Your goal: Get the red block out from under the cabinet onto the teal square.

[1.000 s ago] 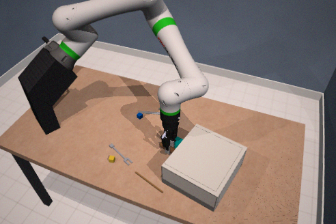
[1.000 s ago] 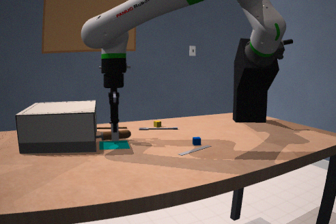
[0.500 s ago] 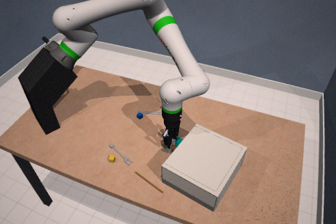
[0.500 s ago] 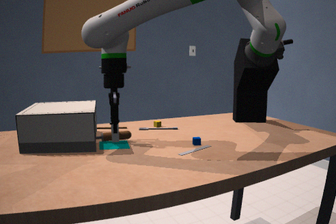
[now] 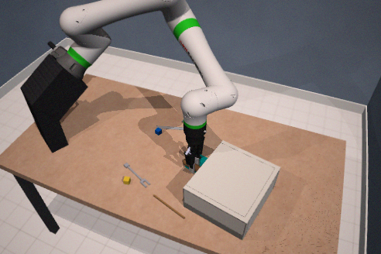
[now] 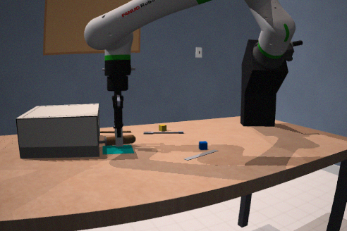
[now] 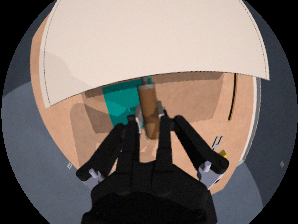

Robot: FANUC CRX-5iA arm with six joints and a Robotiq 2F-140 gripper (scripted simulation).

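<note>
My hand is 40 mm to the right of the teal square and 40 mm above it. The rest, counted from my hand: red block (180 mm ahead, 60 mm to the left, 20 mm below); wooden stick (220 mm to the right, 50 mm ahead, 30 mm below); long hook tool (110 mm ahead, 50 mm to the left, 20 mm below).
</note>
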